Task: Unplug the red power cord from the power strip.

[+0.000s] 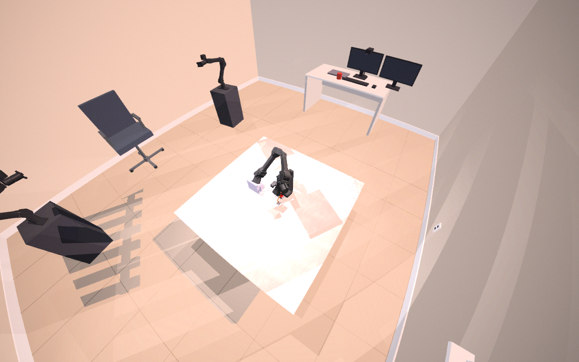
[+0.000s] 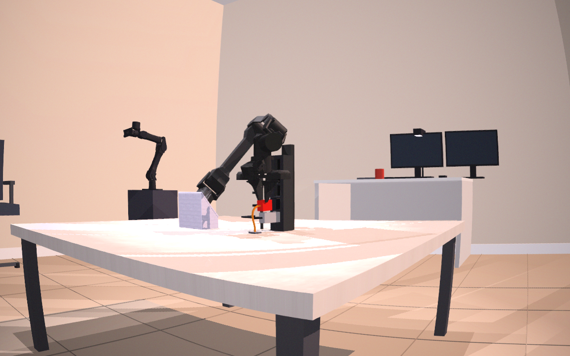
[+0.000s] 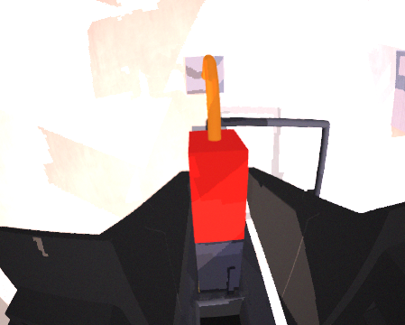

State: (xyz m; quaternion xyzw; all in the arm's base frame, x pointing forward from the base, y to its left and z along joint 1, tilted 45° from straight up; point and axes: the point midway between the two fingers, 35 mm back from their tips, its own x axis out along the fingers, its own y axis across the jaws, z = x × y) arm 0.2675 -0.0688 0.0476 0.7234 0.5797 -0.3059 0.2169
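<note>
Now: gripper tip 30 mm to the right of the red plug.
</note>
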